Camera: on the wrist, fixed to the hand. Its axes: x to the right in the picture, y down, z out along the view.
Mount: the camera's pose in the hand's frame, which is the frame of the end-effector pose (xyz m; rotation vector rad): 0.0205 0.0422 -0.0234 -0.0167 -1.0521 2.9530
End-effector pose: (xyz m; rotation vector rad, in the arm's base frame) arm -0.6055 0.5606 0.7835 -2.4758 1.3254 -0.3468
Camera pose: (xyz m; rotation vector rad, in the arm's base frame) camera -0.6348 0.5177 0.7904 1.0576 2.0646 1.1846
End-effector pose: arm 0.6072 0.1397 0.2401 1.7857 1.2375 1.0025
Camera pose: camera 0.6072 0.1510 0.2913 -1.6337 2.1724 -0.3221
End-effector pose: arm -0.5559 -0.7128 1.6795 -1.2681 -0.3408 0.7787
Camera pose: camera -0.5408 -0.7117 1.6293 0.0836 -0.7543 -2.2263
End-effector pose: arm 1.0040 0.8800 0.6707 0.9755 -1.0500 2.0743
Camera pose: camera 0.9525 0.8826 0.6611 0.2324 0.9523 -0.3440
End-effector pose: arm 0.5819 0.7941 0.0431 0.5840 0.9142 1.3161
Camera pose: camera 0.5389 0.8191 0.0598 -1.4431 1.1729 -1.3539
